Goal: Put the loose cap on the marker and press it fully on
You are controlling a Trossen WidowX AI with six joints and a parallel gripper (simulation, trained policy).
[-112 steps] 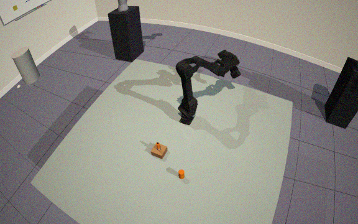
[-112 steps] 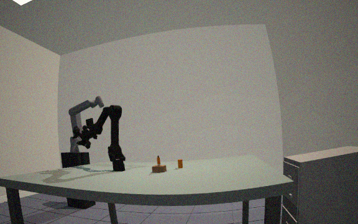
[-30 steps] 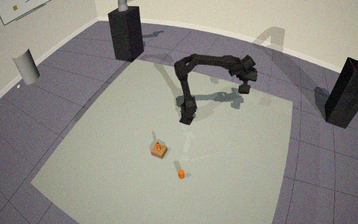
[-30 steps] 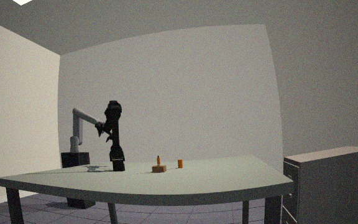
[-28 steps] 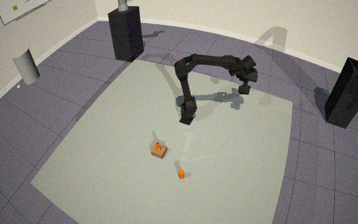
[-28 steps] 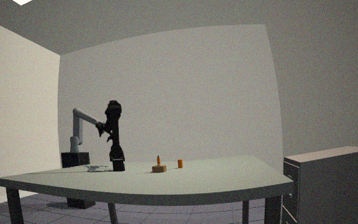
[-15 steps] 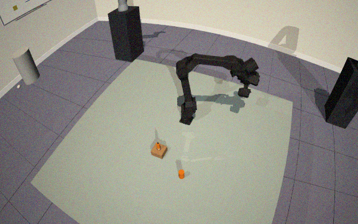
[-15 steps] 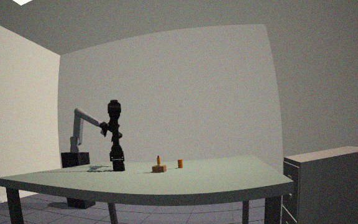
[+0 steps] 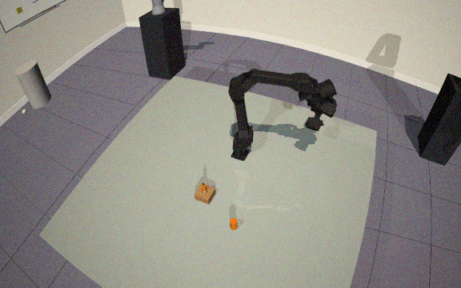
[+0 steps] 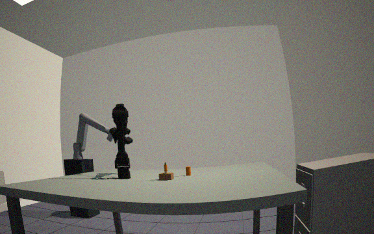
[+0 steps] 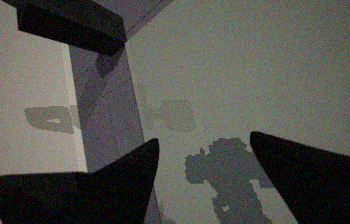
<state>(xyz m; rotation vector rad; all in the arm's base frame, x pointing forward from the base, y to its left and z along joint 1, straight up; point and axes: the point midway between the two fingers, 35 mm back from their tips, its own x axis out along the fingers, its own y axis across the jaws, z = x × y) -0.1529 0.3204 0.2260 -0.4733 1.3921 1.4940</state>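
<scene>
Now: the orange cap 52 cm ahead of my gripper tip, 21 cm to the right of it and 17 cm below it. The rest, counted from my gripper tip: wooden holder block 43 cm ahead, 37 cm to the right, 18 cm below.
</scene>
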